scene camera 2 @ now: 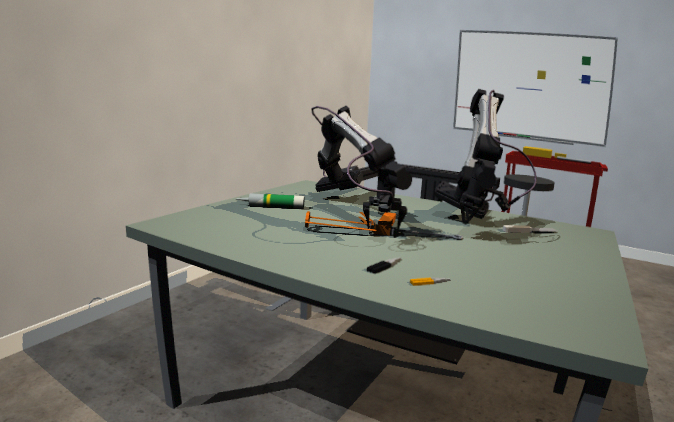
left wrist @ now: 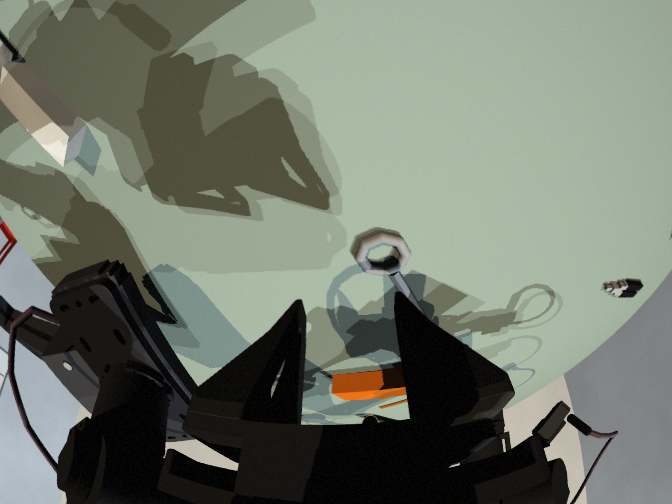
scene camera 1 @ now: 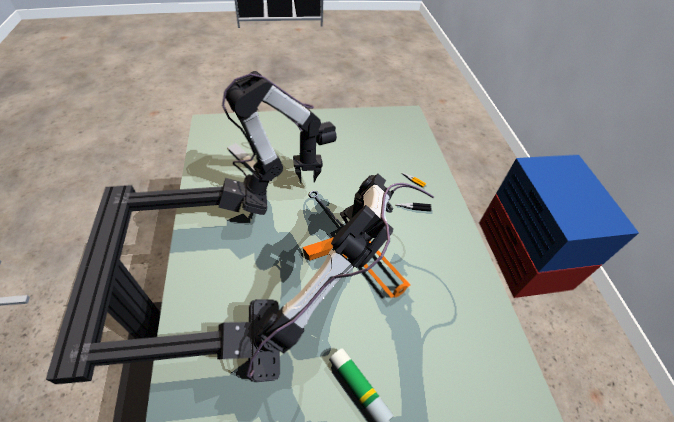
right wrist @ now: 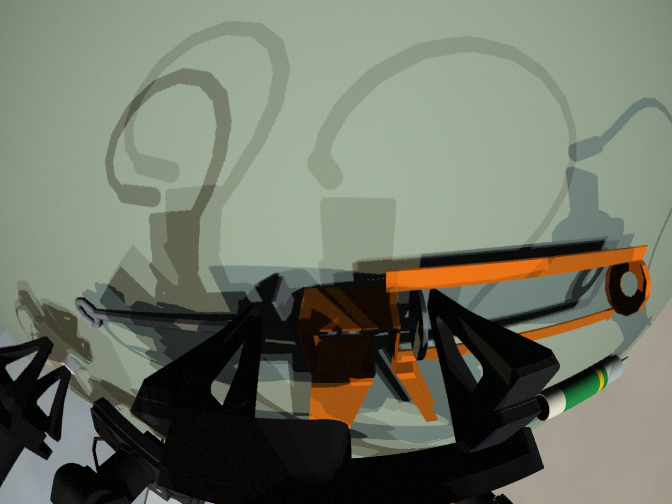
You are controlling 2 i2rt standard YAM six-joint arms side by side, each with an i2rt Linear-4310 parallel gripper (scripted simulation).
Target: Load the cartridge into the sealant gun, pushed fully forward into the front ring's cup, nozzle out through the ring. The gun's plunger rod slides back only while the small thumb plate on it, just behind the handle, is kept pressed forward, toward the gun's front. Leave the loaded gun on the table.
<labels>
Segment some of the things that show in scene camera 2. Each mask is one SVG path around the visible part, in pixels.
The left gripper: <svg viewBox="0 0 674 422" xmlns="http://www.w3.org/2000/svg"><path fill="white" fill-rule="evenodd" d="M502 191L488 188L485 191L485 188L480 187L477 180L471 177L468 189L462 194L459 202L462 223L467 224L484 205L487 192L498 195L501 200L504 199L506 201L504 204L509 202Z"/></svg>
A cartridge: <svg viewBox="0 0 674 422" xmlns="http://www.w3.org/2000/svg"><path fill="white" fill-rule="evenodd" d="M236 198L236 200L249 202L249 206L304 209L305 201L304 196L250 193L249 198Z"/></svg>
</labels>
